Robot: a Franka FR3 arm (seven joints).
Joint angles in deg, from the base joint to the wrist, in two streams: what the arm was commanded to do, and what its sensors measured. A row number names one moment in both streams.
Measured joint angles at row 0:
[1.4, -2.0, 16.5, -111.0, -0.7, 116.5, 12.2]
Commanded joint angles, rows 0 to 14:
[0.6, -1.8, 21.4, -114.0, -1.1, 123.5, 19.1]
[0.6, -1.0, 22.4, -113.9, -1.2, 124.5, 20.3]
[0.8, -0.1, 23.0, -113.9, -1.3, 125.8, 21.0]
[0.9, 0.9, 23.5, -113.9, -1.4, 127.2, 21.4]
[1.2, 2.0, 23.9, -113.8, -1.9, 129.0, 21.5]
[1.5, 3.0, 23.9, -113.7, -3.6, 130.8, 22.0]
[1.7, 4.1, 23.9, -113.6, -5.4, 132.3, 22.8]
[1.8, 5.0, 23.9, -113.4, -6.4, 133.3, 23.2]
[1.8, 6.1, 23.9, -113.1, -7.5, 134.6, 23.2]
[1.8, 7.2, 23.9, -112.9, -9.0, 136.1, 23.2]
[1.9, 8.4, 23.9, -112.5, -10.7, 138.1, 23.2]
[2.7, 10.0, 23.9, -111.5, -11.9, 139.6, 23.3]
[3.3, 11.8, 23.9, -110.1, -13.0, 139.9, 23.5]
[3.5, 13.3, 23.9, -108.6, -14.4, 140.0, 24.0]
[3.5, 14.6, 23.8, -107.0, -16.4, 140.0, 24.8]
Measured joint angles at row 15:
[2.8, 9.6, 23.7, -112.3, -11.3, 139.1, 21.9]
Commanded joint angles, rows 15 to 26:
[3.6, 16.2, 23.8, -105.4, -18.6, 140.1, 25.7]
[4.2, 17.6, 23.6, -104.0, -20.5, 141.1, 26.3]
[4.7, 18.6, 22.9, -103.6, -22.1, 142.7, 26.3]
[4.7, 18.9, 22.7, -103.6, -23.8, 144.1, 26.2]
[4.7, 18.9, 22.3, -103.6, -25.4, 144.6, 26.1]
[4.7, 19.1, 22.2, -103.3, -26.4, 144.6, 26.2]
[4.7, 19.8, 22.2, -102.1, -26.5, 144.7, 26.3]
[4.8, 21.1, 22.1, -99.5, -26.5, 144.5, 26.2]
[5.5, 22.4, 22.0, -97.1, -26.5, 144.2, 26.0]
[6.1, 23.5, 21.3, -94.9, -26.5, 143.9, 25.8]
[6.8, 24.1, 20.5, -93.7, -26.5, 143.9, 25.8]
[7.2, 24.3, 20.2, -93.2, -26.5, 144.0, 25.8]
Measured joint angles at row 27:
[5.3, 20.7, 21.6, -98.7, -24.7, 144.2, 24.6]
